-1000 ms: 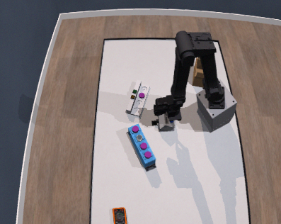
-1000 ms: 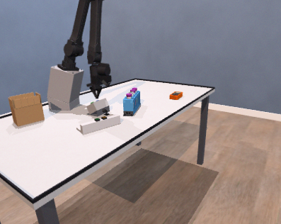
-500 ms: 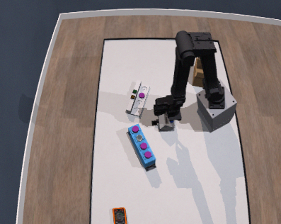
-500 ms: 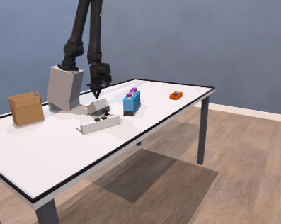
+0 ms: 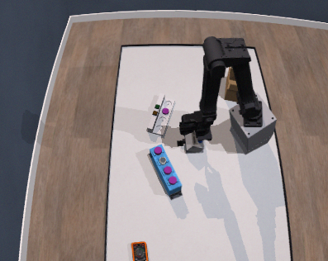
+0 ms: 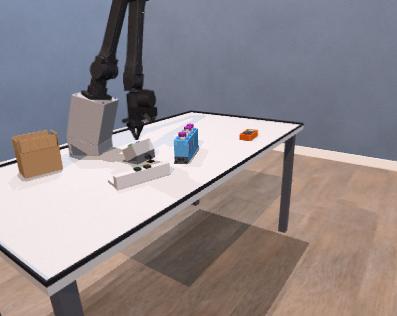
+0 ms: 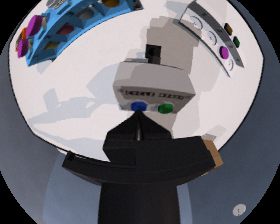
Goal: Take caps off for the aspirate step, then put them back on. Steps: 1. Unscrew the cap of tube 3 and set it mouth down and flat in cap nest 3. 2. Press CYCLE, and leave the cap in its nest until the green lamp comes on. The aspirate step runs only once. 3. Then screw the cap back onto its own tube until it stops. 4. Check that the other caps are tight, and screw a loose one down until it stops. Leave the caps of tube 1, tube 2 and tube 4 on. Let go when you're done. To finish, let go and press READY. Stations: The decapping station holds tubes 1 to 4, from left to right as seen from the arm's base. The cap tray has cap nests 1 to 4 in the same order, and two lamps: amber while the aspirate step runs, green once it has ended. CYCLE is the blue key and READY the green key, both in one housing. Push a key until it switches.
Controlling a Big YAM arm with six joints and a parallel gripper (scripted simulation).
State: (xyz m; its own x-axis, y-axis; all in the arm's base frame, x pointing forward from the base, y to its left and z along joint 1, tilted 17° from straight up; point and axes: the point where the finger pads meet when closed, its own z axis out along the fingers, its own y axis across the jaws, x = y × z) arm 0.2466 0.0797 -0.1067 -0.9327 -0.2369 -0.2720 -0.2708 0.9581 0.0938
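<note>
Right now the blue key is 20 mm below my hand. From my hand the other things lie so: green key 40 mm to the right, 20 mm below, 10 mm ahead; then cardboard box 380 mm to the right, 170 mm behind, 20 mm below; then grey key housing 30 mm below, 30 mm ahead, 20 mm to the right.
</note>
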